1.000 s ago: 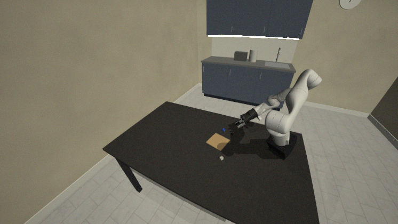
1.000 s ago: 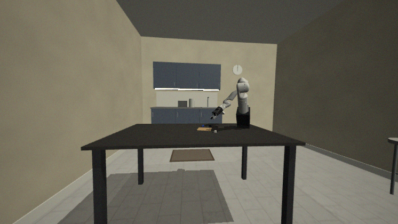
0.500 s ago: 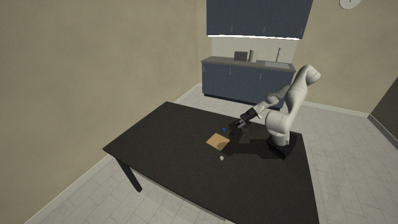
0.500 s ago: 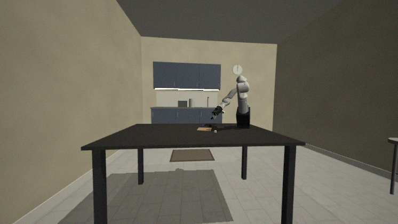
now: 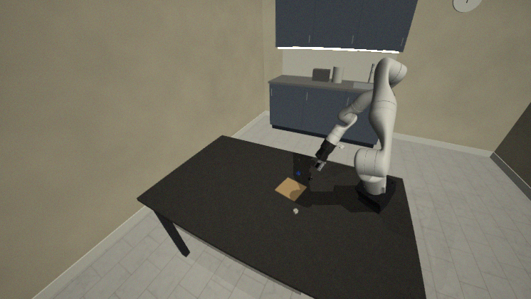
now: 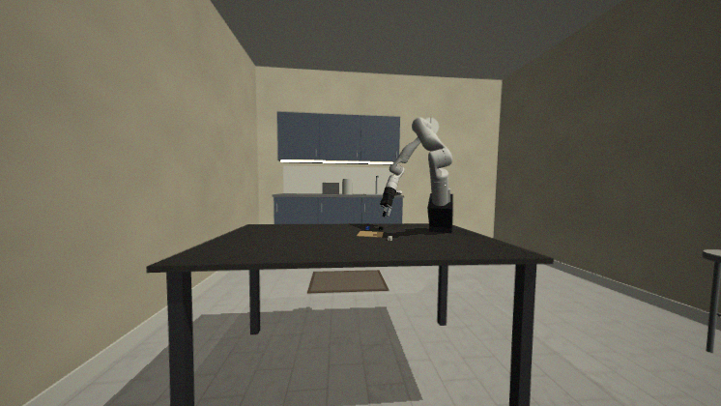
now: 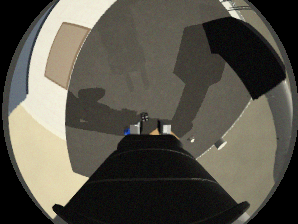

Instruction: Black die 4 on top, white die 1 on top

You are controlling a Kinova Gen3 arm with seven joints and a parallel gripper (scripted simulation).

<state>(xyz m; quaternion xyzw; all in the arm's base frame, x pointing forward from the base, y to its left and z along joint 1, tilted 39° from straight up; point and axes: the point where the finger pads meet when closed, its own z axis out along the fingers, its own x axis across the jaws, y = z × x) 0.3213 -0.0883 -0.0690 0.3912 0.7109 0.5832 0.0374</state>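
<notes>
Right now my hand is 3 cm short of the black die, 3 cm to the right of it and 9 cm above it. From my hand the other things lie so: white die (31 cm to the left, 9 cm below); then tan mat (10 cm ahead, 17 cm to the left, 10 cm below); then blue die (12 cm ahead, 2 cm to the left, 9 cm below).
</notes>
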